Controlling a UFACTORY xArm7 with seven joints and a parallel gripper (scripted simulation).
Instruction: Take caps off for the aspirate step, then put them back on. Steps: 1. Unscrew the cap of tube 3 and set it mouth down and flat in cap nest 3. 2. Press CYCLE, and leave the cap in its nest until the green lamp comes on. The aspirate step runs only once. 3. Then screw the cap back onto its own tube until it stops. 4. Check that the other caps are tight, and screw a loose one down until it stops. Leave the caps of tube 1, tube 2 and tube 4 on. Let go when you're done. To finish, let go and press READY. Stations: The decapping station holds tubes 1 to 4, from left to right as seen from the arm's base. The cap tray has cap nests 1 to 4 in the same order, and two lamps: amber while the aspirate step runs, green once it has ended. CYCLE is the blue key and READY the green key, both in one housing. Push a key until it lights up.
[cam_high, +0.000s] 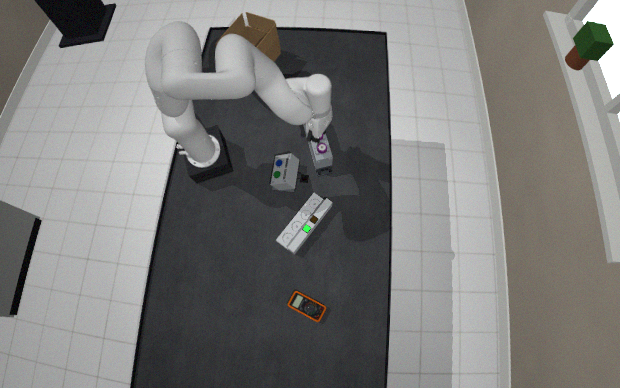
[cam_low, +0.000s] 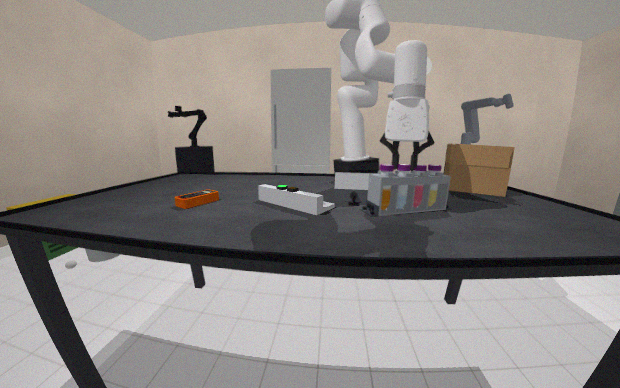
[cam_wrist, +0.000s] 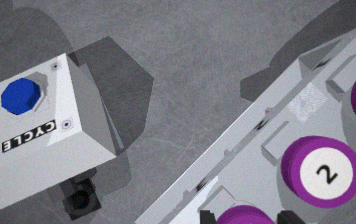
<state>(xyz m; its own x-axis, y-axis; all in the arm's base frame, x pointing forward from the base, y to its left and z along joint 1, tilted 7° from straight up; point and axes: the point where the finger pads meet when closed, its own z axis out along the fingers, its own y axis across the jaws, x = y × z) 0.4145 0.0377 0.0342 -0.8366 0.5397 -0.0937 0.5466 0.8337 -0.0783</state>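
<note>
Now: the purple cap 10 mm below my hand. Round my hand: blue cycle key 140 mm behind, 80 mm to the right, 60 mm below; green ready key 150 mm behind, 120 mm to the right, 60 mm below; key housing 130 mm behind, 100 mm to the right, 80 mm below.
</note>
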